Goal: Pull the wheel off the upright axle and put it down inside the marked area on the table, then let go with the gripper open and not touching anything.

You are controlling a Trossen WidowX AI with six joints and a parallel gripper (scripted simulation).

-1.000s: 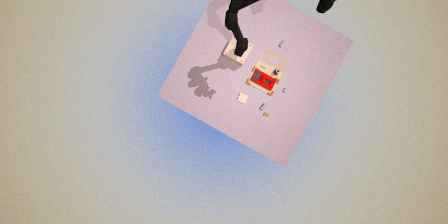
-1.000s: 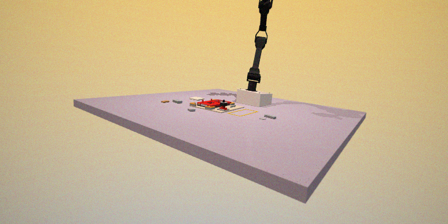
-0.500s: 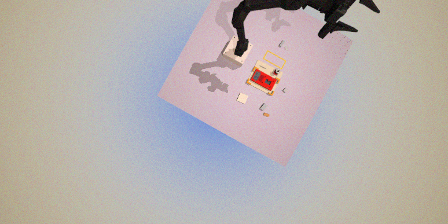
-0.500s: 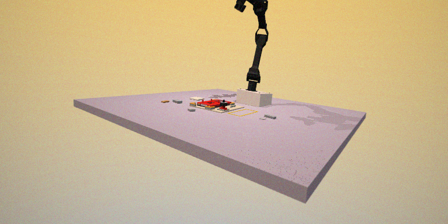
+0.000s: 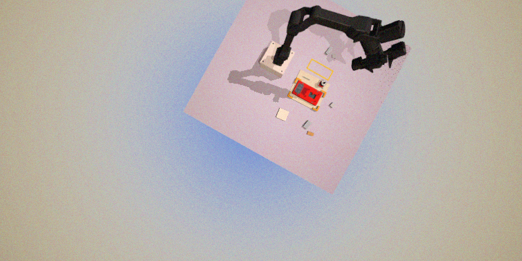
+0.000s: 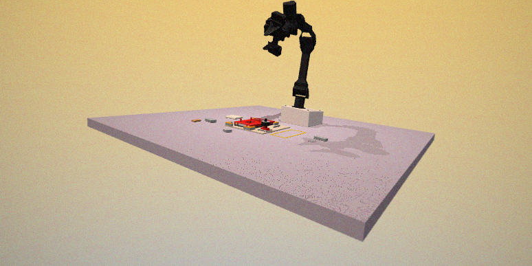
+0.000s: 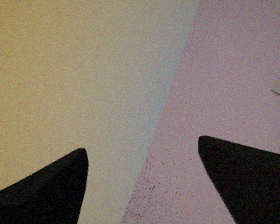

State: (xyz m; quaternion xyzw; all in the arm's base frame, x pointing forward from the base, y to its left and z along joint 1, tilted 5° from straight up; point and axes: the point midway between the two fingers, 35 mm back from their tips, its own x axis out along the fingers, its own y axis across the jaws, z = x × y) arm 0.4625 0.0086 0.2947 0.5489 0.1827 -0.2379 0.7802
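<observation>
Now: gripper tip 35 cm above the wheel, 11 cm past it and 3 cm to the left of it. The rest, counted from my gripper tip: beige square tile: 39 cm below, 35 cm to the right, 30 cm behind; black axle: 36 cm below, 11 cm behind, 3 cm to the right.
</observation>
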